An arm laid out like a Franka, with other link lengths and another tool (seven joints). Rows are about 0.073 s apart.
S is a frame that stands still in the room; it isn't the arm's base.
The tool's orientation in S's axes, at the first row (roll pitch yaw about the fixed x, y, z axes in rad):
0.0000, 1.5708, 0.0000
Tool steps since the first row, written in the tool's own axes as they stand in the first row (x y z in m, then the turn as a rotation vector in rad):
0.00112, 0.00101, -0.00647, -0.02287, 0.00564, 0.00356
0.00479, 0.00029, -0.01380, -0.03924, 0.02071, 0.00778
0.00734, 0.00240, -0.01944, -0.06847, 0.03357, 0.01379
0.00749, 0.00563, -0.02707, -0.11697, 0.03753, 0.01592
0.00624, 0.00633, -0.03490, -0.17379, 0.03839, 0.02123
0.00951, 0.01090, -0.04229, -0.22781, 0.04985, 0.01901
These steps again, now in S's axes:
-0.00647, 0.00101, -0.00112, 0.00356, 0.00564, 0.02287
-0.01380, 0.00029, -0.00479, 0.00778, 0.02071, 0.03924
-0.01944, 0.00240, -0.00734, 0.01379, 0.03357, 0.06847
-0.02707, 0.00563, -0.00749, 0.01592, 0.03753, 0.11697
-0.03490, 0.00633, -0.00624, 0.02123, 0.03839, 0.17379
-0.04229, 0.01090, -0.00951, 0.01901, 0.04985, 0.22781

